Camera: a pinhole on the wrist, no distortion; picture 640 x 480 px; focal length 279.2 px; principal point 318.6 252.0 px. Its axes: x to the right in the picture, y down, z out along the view. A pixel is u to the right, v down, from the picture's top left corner.
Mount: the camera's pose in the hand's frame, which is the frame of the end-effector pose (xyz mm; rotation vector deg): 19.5 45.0 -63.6 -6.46 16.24 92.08
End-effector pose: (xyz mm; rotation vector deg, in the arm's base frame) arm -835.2 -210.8 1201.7 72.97 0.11 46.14
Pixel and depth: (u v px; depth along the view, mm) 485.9 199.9 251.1
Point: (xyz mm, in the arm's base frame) -852.9 -265.2 1496.7
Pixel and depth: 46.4 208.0 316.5
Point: -523.8 -420.3 1209.3
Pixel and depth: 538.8 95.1 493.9
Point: -773.8 -244.0 1899.9
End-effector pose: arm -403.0 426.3 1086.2 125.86 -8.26 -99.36
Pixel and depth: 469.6 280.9 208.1
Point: -480.9 208.1 1118.8
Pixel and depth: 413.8 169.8 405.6
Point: -592.3 55.6 964.3
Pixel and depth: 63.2 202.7 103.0
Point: -446.4 418.4 1019.0
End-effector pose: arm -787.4 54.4 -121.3 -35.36 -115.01 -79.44
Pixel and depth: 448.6 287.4 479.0
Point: -604.8 512.1 30.1
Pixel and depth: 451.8 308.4 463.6
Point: -583.0 498.7 4.2
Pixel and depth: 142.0 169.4 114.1
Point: -845.8 114.7 -84.9
